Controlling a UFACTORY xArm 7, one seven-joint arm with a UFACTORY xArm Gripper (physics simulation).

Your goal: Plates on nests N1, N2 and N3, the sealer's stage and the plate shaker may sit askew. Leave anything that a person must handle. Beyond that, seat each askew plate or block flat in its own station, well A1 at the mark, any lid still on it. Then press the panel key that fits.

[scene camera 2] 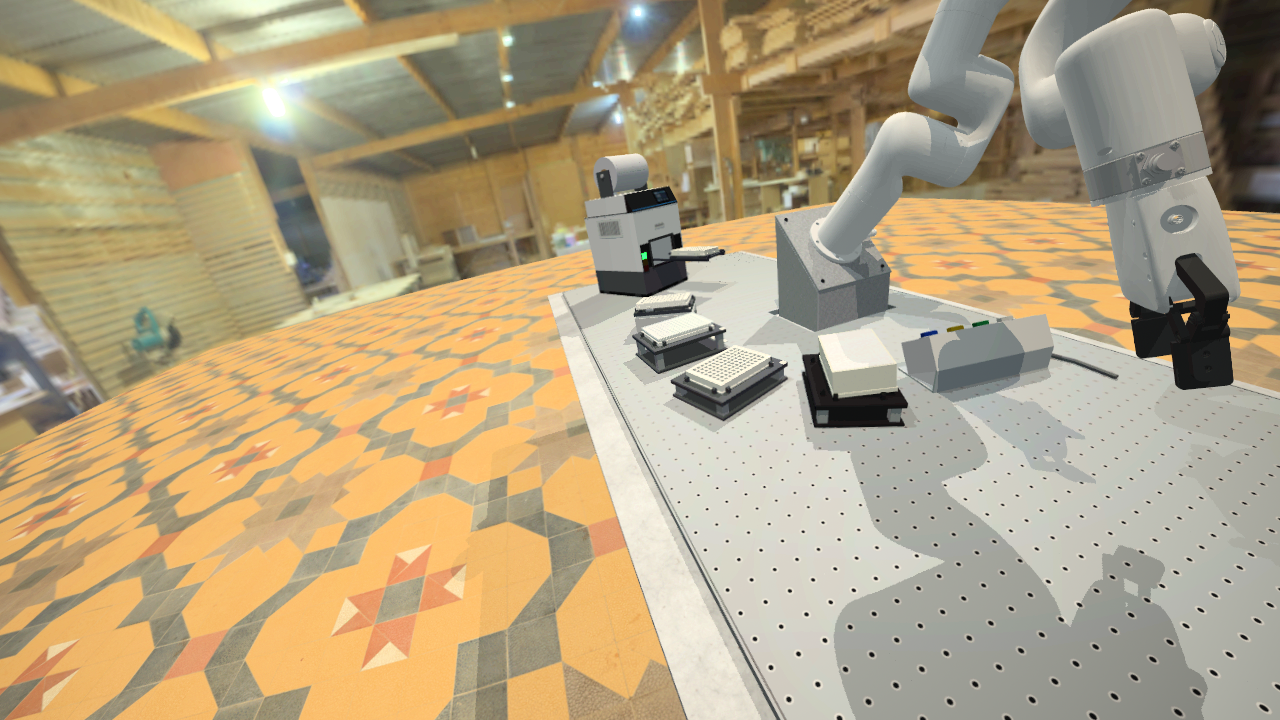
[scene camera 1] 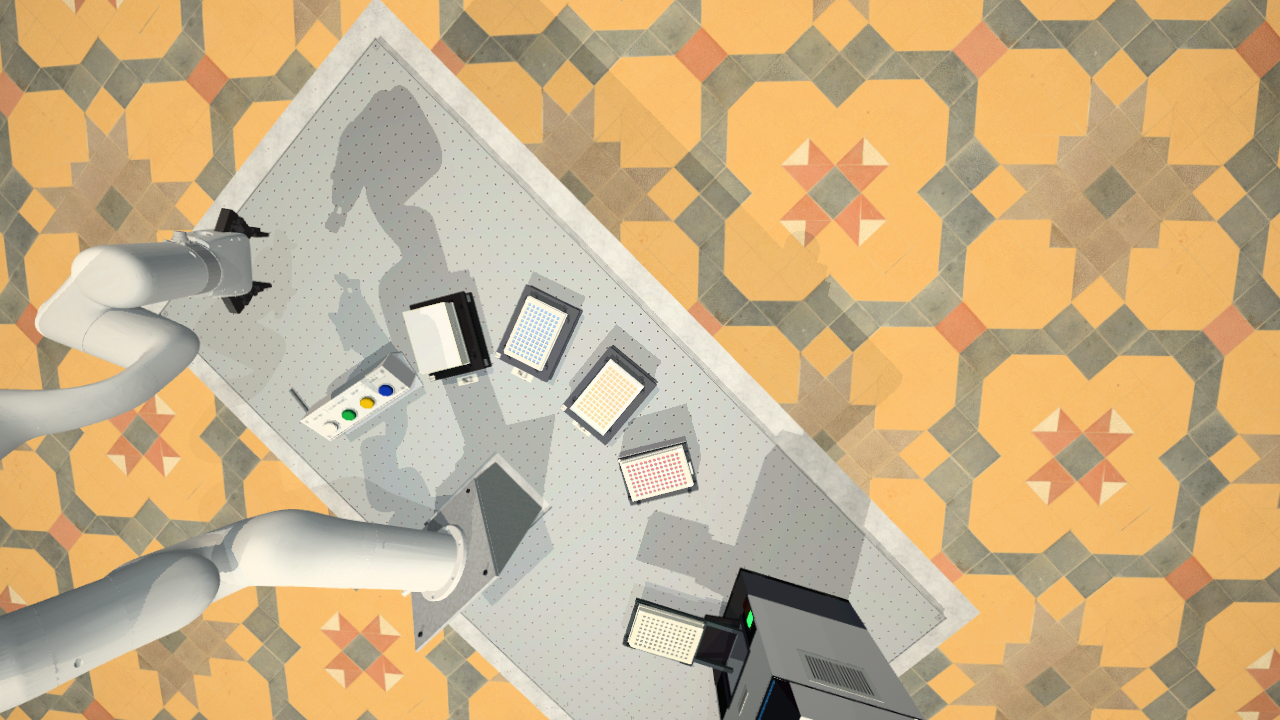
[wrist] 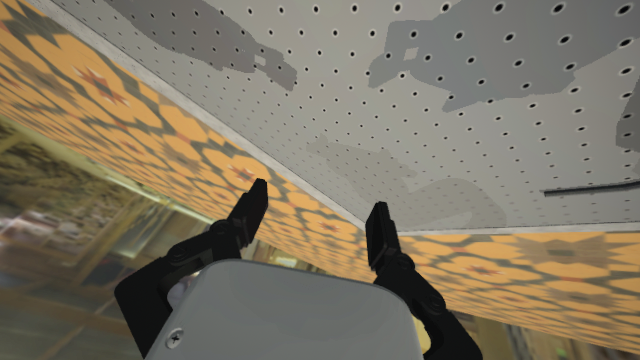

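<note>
My gripper (scene camera 1: 267,259) (scene camera 2: 1179,344) (wrist: 319,202) is open and empty, above the table's left end in scene camera 1, well away from the stations. A blue-well plate (scene camera 1: 535,332) (scene camera 2: 732,368), an orange-well plate (scene camera 1: 606,394) (scene camera 2: 684,329) and a red-well plate (scene camera 1: 657,473) (scene camera 2: 666,302) are on dark nests. A tall white block (scene camera 1: 434,338) (scene camera 2: 857,360) is on a black station (scene camera 1: 480,333) (scene camera 2: 859,414). A pale plate (scene camera 1: 665,633) (scene camera 2: 696,252) is on the sealer's extended stage. Small tilts and nest labels cannot be read surely. The key panel (scene camera 1: 313,424) (scene camera 2: 993,362) has white, green, yellow and blue keys.
The sealer (scene camera 1: 810,626) (scene camera 2: 617,228) shows a green light. The arm's wedge-shaped base (scene camera 1: 512,512) (scene camera 2: 832,300) stands between the panel and the sealer. A thin dark cable (scene camera 1: 298,399) (scene camera 2: 1084,365) (wrist: 590,190) sticks out behind the panel.
</note>
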